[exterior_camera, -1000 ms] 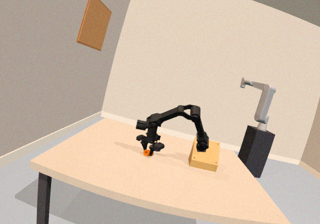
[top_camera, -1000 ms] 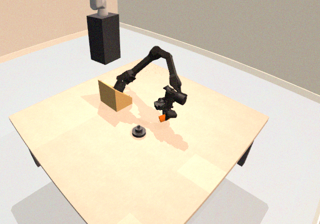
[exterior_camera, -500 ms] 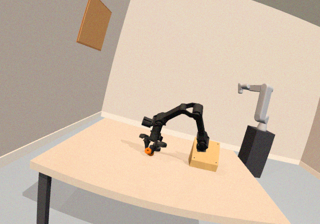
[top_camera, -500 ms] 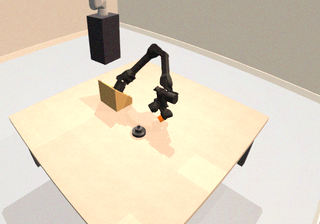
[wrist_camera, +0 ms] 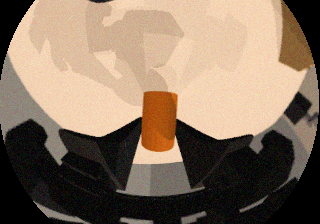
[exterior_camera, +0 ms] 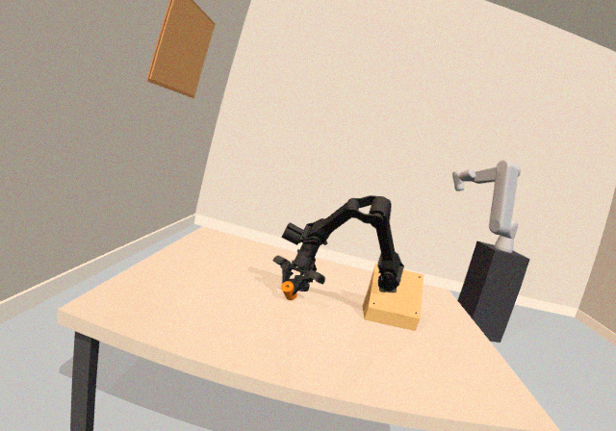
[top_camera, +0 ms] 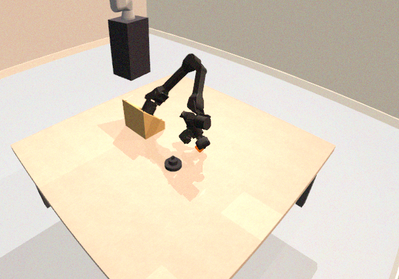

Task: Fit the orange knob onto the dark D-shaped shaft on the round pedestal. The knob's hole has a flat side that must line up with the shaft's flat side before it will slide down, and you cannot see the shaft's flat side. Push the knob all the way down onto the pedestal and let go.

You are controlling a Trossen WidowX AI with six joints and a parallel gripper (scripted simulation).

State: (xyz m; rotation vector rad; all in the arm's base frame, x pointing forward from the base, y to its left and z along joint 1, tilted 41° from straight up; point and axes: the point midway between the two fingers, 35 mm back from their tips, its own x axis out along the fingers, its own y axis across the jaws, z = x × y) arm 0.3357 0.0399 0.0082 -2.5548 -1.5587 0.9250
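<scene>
Right now the dark round pedestal is 18 cm to the right of my gripper tip and 5 cm behind it. The rest, counted from my gripper tip: orange knob 1 cm to the right.
</scene>
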